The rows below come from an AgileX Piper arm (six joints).
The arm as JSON. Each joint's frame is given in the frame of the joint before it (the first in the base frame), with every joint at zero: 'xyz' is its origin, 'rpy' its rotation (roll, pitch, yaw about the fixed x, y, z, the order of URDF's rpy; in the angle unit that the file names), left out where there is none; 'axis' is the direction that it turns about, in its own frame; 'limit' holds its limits. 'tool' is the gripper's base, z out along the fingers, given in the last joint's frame.
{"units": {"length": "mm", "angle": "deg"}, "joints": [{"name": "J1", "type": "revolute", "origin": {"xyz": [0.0, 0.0, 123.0]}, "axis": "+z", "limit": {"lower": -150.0, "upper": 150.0}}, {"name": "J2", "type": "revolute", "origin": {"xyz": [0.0, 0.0, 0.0], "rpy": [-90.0, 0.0, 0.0]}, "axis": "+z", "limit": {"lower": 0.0, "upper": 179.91}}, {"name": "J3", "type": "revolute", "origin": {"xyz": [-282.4, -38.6, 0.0], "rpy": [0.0, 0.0, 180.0]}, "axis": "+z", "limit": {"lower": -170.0, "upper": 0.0}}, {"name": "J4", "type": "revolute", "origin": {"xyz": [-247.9, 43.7, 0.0], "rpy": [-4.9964, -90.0, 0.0]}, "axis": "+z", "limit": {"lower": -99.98, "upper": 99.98}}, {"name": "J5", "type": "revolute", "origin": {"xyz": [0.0, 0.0, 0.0], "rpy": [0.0, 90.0, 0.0]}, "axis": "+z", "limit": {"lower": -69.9, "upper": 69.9}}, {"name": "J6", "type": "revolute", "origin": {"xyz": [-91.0, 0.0, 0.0], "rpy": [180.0, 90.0, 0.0]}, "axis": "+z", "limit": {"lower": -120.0, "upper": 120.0}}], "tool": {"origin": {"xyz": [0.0, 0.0, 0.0], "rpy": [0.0, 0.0, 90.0]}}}
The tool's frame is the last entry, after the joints.
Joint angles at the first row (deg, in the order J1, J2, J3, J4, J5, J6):
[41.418 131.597 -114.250 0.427 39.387 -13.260]
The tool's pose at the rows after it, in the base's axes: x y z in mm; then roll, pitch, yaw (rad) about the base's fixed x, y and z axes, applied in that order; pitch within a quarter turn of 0, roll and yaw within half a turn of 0:
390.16 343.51 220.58 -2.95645 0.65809 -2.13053
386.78 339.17 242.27 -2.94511 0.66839 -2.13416
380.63 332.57 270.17 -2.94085 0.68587 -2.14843
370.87 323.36 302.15 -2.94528 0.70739 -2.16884
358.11 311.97 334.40 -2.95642 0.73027 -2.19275
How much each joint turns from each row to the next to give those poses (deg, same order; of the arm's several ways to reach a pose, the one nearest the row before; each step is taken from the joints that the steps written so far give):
[0.000 -1.359 -0.910 -0.920 1.578 0.638]
[-0.001 -2.091 -0.956 -0.905 2.348 0.909]
[0.001 -2.878 -0.954 -0.703 2.844 1.240]
[0.000 -3.586 -0.761 -0.268 3.242 1.176]
[0.000 -3.958 -0.429 0.023 3.265 1.107]

